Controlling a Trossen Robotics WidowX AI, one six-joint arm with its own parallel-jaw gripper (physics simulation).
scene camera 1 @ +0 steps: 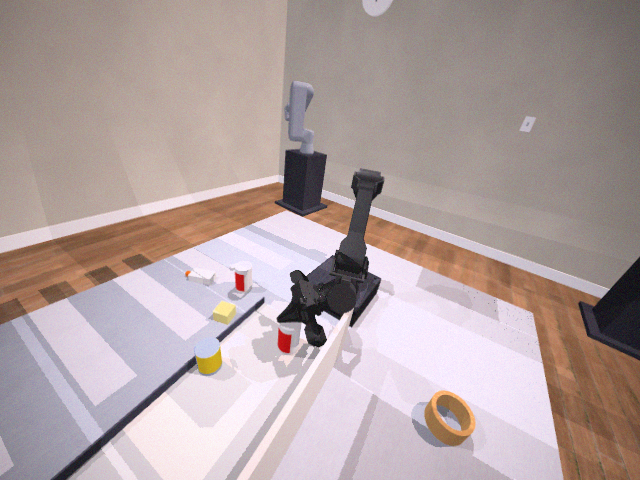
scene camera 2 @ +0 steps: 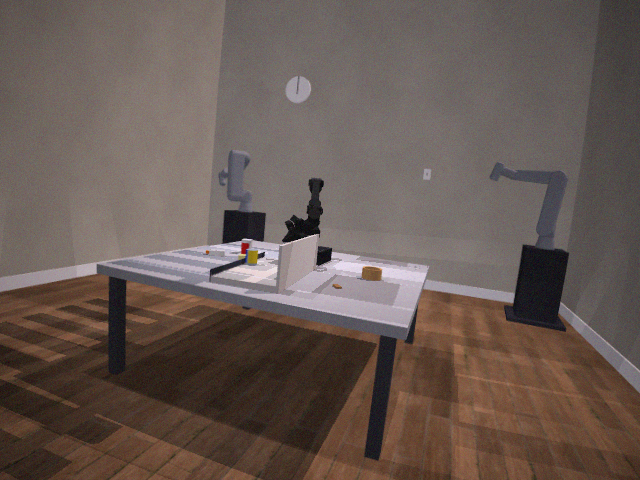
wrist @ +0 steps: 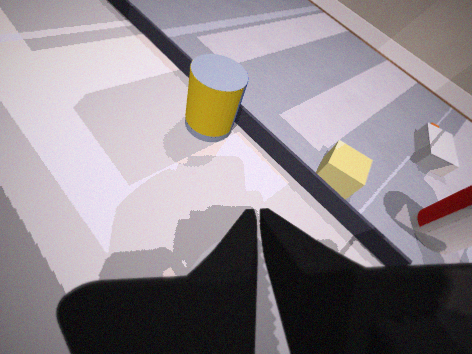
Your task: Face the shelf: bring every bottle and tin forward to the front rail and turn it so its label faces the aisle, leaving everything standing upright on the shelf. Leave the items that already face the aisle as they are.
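Frame: origin at the arm's base, x ahead, y left, z up, level; centimetres.
Seen in the pictures: gripper, fingertip midpoint: (scene camera 1: 277, 320) (scene camera 2: 282, 241) (wrist: 256, 217).
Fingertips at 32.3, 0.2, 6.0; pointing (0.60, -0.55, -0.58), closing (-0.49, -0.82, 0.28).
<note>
Offsets run from my fingertips to a thing's top centre, as dx, dy, dz.
A red-and-white can @(-2.8, +1.9, -0.9) (scene camera 1: 285, 339) stands upright on the shelf between the dark front rail (scene camera 1: 155, 392) (scene camera 2: 227, 266) (wrist: 275, 145) and the pale back panel (scene camera 1: 310, 381) (scene camera 2: 297, 263). My gripper (scene camera 1: 280, 318) (scene camera 2: 285, 239) (wrist: 256, 217) is shut with its tips together, holding nothing, over the can's top; the gap between them cannot be judged. In scene camera 1 the can's red patch shows on its left side. A yellow tin @(+14.4, -7.7, -3.8) (scene camera 1: 209, 360) (scene camera 2: 252, 257) (wrist: 212, 110) stands upright against the rail, yellow side inward; a blue sliver shows at its rail-side edge.
Beyond the rail are a second red-and-white can @(-9.9, -27.7, -3.5) (scene camera 1: 242, 279) (scene camera 2: 246, 247) (wrist: 447, 207), a yellow block @(+2.3, -20.5, -9.6) (scene camera 1: 224, 312) (wrist: 345, 170) and a white item with an orange end @(-1.2, -42.1, -10.6) (scene camera 1: 201, 277) (scene camera 2: 218, 253) (wrist: 434, 147). An orange ring @(-15.4, +42.1, -8.4) (scene camera 1: 435, 423) (scene camera 2: 371, 274) lies behind the panel.
</note>
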